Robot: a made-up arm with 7 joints.
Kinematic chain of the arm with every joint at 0, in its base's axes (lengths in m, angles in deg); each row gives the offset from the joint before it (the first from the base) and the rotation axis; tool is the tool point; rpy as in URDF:
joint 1: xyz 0 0 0.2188 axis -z
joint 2: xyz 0 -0.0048 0.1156 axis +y
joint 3: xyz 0 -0.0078 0.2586 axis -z
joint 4: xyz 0 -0.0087 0.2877 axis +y
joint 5: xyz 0 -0.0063 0.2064 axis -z
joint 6: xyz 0 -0.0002 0.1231 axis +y
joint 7: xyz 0 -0.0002 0.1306 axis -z
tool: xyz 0 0 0 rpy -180 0 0
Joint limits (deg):
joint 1: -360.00..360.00
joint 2: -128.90..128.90
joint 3: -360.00..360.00
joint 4: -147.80..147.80
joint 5: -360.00..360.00
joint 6: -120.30..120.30
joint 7: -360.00..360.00
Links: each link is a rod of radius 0.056 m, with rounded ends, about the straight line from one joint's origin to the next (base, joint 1, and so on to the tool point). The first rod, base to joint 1, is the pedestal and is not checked.
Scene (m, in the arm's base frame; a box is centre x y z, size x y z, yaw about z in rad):
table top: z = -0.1
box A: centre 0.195 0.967 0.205 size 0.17 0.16 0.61 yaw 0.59
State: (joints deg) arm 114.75 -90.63 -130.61 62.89 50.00 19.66 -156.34
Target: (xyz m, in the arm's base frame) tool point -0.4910 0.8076 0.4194
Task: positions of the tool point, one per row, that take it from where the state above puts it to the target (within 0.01 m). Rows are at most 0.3 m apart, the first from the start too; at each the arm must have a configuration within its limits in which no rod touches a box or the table.
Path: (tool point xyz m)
1: 0.5054 0.6125 0.0915
2: 0.3867 0.6860 0.0928
3: 0.2557 0.7356 0.0972
4: 0.1170 0.7591 0.1044
5: -0.0804 0.8417 0.1641
6: -0.2954 0.8606 0.2709
7: -0.4910 0.8076 0.4194

